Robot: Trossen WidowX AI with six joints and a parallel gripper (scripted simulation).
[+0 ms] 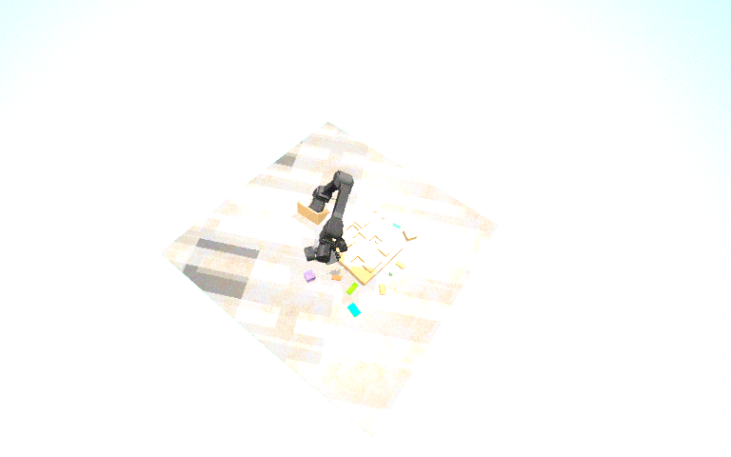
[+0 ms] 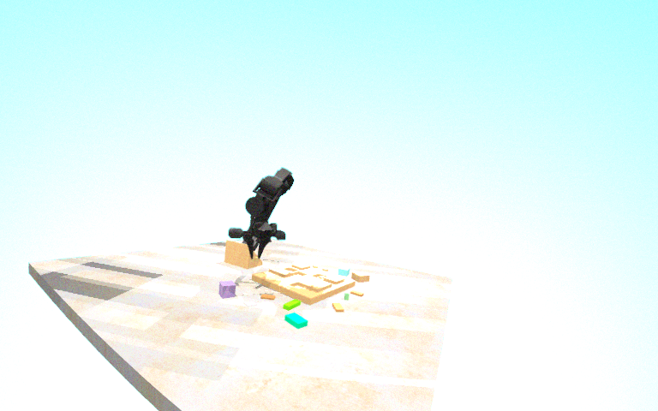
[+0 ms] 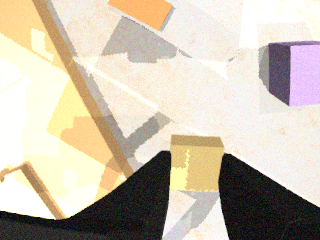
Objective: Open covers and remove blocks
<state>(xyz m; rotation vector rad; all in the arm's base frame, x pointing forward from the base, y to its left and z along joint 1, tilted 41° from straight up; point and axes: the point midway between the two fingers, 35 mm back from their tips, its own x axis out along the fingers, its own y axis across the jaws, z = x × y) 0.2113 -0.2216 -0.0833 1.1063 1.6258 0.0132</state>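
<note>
My gripper tip is now 110 mm short of the tan puzzle board, 220 mm to the right of it and 90 mm above it. The rest, counted from my gripper tip: purple cube (40 mm behind, 90 mm to the right, 90 mm below); teal block (230 mm ahead, 110 mm to the right, 110 mm below); bright green bar (170 mm ahead, 20 mm to the right, 110 mm below).
</note>
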